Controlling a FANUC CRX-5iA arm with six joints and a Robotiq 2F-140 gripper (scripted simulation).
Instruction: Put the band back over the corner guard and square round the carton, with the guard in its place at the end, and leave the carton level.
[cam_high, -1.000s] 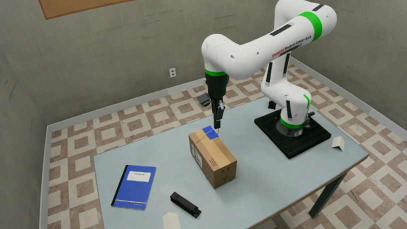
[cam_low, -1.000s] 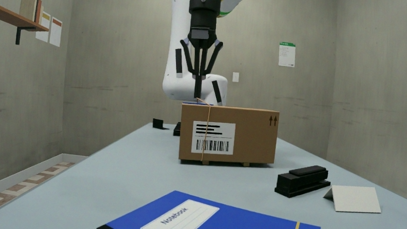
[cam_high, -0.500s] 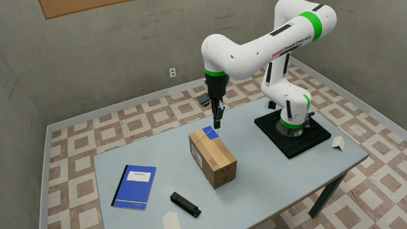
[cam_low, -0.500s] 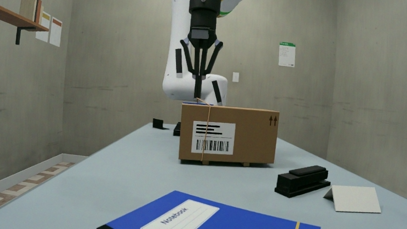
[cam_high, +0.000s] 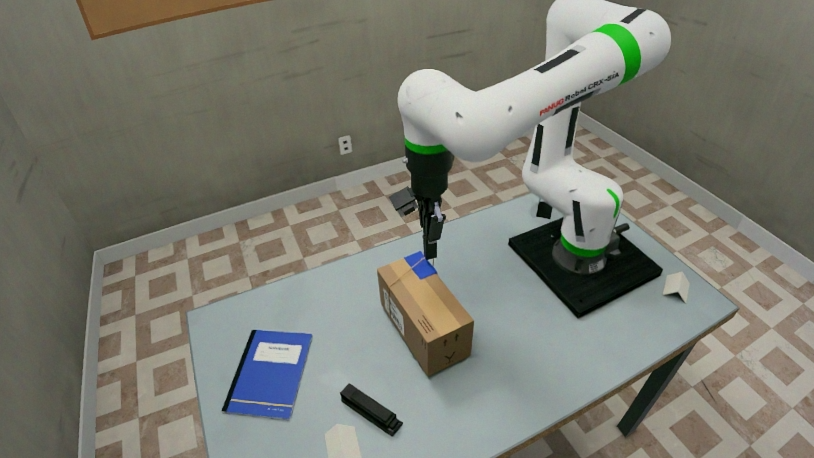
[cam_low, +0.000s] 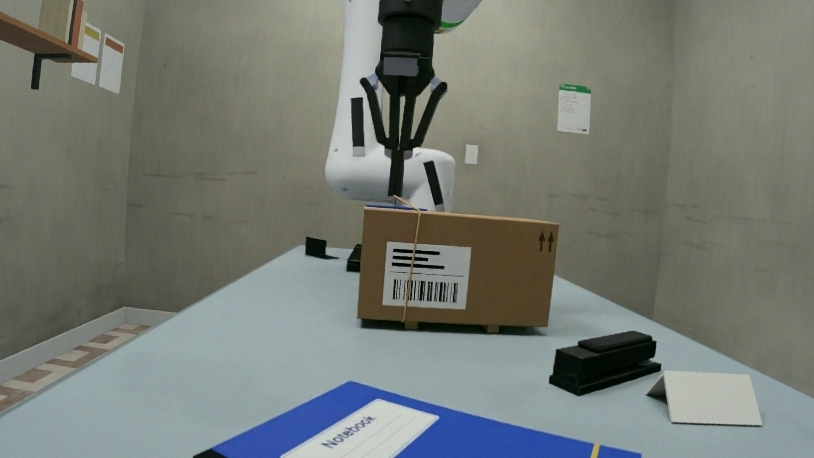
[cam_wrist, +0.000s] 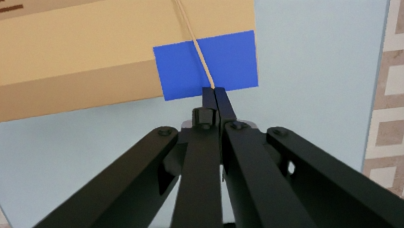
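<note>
Right now my hand is 6 cm above the blue corner guard and 2 cm short of it. From my hand the other things lie so: blue notebook 43 cm ahead, 19 cm below, 4 cm to the left; black bracket 48 cm behind, 18 cm to the right, 18 cm below.
</note>
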